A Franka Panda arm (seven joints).
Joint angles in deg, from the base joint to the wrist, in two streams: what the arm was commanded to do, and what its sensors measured. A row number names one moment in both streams.
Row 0, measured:
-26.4 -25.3 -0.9 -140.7 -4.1 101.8 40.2
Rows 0 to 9, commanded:
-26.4 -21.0 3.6 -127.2 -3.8 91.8 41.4
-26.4 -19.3 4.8 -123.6 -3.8 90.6 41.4
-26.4 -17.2 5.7 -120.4 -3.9 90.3 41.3
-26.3 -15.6 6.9 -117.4 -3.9 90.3 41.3
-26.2 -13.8 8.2 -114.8 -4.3 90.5 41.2
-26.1 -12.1 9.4 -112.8 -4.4 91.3 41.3
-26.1 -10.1 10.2 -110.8 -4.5 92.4 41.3
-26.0 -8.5 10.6 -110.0 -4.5 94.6 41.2
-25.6 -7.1 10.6 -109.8 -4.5 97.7 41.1
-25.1 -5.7 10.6 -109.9 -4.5 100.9 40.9
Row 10, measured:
-25.8 -11.9 10.0 -113.3 -4.0 95.3 40.2
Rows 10 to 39, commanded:
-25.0 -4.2 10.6 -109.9 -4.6 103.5 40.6
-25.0 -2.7 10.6 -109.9 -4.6 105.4 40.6
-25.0 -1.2 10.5 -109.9 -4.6 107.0 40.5
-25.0 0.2 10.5 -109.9 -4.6 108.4 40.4
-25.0 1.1 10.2 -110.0 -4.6 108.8 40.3
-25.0 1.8 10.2 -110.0 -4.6 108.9 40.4
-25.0 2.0 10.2 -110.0 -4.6 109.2 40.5
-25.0 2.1 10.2 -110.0 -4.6 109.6 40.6
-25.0 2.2 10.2 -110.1 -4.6 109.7 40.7
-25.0 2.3 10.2 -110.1 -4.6 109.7 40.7
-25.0 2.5 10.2 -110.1 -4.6 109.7 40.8
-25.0 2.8 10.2 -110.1 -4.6 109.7 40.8
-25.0 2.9 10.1 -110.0 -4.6 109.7 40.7
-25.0 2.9 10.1 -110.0 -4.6 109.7 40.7
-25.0 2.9 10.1 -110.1 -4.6 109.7 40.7
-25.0 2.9 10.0 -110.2 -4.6 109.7 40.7
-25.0 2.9 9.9 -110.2 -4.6 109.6 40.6
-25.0 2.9 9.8 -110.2 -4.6 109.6 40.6
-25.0 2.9 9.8 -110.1 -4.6 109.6 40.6
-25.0 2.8 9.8 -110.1 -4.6 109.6 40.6
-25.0 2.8 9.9 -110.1 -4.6 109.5 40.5
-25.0 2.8 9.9 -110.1 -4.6 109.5 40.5
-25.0 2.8 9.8 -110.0 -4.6 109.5 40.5
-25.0 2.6 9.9 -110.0 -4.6 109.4 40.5
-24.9 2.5 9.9 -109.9 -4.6 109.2 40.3
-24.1 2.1 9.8 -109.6 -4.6 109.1 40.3
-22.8 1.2 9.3 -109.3 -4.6 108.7 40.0
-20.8 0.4 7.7 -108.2 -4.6 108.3 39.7
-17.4 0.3 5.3 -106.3 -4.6 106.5 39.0
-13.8 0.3 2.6 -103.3 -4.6 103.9 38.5
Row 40, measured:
-22.3 1.8 8.7 -108.8 -4.1 109.1 39.9
